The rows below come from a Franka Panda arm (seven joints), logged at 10 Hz.
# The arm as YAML. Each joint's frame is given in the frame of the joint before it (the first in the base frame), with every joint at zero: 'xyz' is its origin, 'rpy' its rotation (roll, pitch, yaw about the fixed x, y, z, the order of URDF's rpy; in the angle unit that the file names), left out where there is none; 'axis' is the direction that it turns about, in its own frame. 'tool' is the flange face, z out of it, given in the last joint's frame.
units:
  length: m
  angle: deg
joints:
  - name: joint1
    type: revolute
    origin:
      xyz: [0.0, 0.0, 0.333]
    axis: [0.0, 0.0, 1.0]
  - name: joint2
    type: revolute
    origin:
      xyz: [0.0, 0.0, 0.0]
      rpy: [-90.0, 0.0, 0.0]
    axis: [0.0, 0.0, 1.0]
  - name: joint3
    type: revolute
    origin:
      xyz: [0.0, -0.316, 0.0]
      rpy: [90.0, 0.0, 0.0]
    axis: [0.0, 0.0, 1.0]
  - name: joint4
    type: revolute
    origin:
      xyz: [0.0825, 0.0, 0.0]
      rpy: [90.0, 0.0, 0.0]
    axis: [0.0, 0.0, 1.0]
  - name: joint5
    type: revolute
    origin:
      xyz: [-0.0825, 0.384, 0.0]
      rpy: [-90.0, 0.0, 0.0]
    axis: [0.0, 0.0, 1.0]
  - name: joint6
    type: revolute
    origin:
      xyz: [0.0, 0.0, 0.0]
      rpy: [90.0, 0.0, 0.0]
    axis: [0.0, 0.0, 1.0]
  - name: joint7
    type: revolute
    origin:
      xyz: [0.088, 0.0, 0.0]
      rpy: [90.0, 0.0, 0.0]
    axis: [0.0, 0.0, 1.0]
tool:
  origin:
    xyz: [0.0, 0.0, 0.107]
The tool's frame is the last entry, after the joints.
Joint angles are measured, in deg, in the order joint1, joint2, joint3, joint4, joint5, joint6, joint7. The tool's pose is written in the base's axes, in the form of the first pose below.
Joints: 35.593, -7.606, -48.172, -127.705, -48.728, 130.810, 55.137
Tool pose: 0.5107 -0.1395 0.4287 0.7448 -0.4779 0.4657 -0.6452 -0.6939 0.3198
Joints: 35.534, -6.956, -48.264, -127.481, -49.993, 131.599, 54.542
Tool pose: 0.5134 -0.1398 0.4280 0.7581 -0.4476 0.4743 -0.6264 -0.7020 0.3387
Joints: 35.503, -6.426, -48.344, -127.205, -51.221, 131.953, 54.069
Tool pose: 0.5155 -0.1406 0.4278 0.7693 -0.4212 0.4803 -0.6107 -0.7058 0.3592
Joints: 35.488, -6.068, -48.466, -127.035, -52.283, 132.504, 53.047
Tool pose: 0.5172 -0.1412 0.4278 0.7843 -0.3901 0.4823 -0.5882 -0.7147 0.3784
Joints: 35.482, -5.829, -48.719, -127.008, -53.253, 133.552, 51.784
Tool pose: 0.5186 -0.1420 0.4279 0.7992 -0.3562 0.4841 -0.5622 -0.7279 0.3926
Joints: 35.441, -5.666, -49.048, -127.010, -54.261, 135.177, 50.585
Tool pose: 0.5203 -0.1428 0.4288 0.8104 -0.3202 0.4906 -0.5359 -0.7435 0.4001
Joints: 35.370, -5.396, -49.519, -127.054, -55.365, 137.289, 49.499
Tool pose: 0.5220 -0.1442 0.4291 0.8188 -0.2823 0.4999 -0.5092 -0.7593 0.4052
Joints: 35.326, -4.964, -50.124, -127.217, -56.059, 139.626, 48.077
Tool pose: 0.5235 -0.1457 0.4277 0.8282 -0.2447 0.5042 -0.4789 -0.7764 0.4098
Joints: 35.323, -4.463, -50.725, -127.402, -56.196, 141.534, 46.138
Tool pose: 0.5243 -0.1473 0.4251 0.8406 -0.2099 0.4994 -0.4458 -0.7917 0.4177
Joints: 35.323, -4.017, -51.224, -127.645, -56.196, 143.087, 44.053
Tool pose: 0.5246 -0.1486 0.4221 0.8539 -0.1756 0.4899 -0.4111 -0.8049 0.4280
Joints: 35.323, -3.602, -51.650, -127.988, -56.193, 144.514, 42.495
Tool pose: 0.5244 -0.1492 0.4184 0.8635 -0.1485 0.4820 -0.3828 -0.8152 0.4346
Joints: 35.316, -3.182, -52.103, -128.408, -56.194, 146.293, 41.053
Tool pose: 0.5242 -0.1494 0.4145 0.8703 -0.1208 0.4774 -0.3546 -0.8264 0.4373
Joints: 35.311, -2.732, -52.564, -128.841, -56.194, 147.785, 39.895
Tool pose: 0.5235 -0.1502 0.4101 0.8761 -0.0991 0.4718 -0.3315 -0.8343 0.4404
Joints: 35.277, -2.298, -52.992, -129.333, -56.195, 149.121, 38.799
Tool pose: 0.5223 -0.1510 0.4051 0.8820 -0.0794 0.4644 -0.3095 -0.8408 0.4441
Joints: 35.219, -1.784, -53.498, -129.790, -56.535, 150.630, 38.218
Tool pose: 0.5210 -0.1525 0.4002 0.8849 -0.0619 0.4617 -0.2924 -0.8454 0.4470
